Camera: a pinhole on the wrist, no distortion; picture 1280 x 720 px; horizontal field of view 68.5 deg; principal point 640.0 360.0 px. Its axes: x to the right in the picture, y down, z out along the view. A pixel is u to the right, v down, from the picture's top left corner.
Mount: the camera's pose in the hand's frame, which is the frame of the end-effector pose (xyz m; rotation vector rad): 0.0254 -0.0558 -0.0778 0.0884 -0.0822 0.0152
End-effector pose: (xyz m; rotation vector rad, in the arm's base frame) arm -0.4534 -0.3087 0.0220 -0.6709 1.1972 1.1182
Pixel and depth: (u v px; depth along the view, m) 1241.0 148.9 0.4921
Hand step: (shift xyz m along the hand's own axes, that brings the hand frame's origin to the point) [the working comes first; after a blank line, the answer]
In the camera's frame: 0.3146 -0.1105 0.4921

0.3010 -0.2059 0.4271
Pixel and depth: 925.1 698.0 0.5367
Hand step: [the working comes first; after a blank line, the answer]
In the camera's frame: 0.1628 0.1930 0.5367

0.1403 0.0906 0.4853
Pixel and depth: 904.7 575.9 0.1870
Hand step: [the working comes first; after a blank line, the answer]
In the camera's frame: 0.0527 0.0430 0.1870

0.0619 -0.0290 0.1160
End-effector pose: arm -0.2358 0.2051 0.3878 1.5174 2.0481 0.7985
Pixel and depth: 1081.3 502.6 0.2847
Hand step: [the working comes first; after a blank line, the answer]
In the camera's frame: 0.1337 0.0432 0.2847

0.1346 -0.0365 0.2197
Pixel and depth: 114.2 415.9 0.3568
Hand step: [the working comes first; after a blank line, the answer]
In the camera's frame: -0.1996 0.0212 0.3568

-0.2029 -0.0687 0.2618
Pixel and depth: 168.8 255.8 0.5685
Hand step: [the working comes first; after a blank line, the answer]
In the camera's frame: -0.2850 -0.0630 0.5685

-0.3036 -0.1723 0.4575
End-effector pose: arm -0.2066 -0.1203 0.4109 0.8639 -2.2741 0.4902
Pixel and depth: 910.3 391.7 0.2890
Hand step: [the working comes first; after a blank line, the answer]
In the camera's frame: 0.0831 0.0097 0.2890

0.0845 -0.0708 0.2168
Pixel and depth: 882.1 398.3 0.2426
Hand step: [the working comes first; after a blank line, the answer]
In the camera's frame: 0.0625 0.0099 0.2426

0.0678 -0.0668 0.1691
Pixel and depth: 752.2 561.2 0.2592
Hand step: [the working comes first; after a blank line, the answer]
In the camera's frame: 0.0309 0.0555 0.2592

0.0341 -0.0232 0.1869
